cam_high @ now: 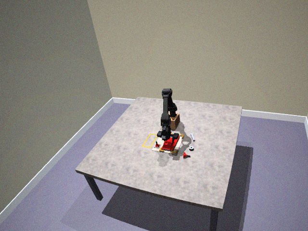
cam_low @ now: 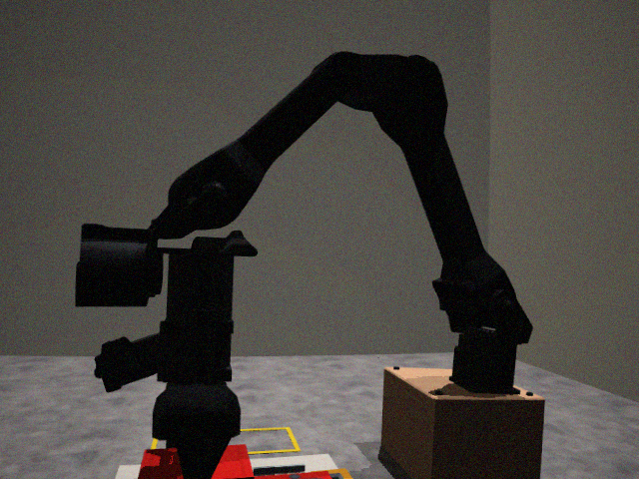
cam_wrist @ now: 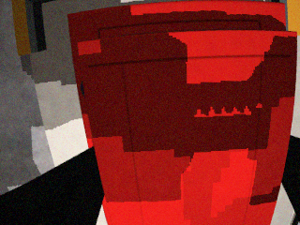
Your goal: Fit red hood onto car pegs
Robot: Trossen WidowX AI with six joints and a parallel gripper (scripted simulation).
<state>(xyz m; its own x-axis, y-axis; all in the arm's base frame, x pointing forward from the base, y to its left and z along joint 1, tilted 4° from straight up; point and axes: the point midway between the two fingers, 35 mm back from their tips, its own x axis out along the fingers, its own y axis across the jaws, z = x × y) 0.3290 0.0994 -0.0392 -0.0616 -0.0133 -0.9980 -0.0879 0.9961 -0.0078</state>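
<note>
Right now the grey engine block is 10 mm to the left of my gripper tip and 30 mm below it. The rest, counted from my gripper tip: white jig: 30 mm behind, 10 mm to the right, 40 mm below; then wheel: 30 mm behind, 200 mm to the left, 40 mm below; then red hood: 10 mm above.
</note>
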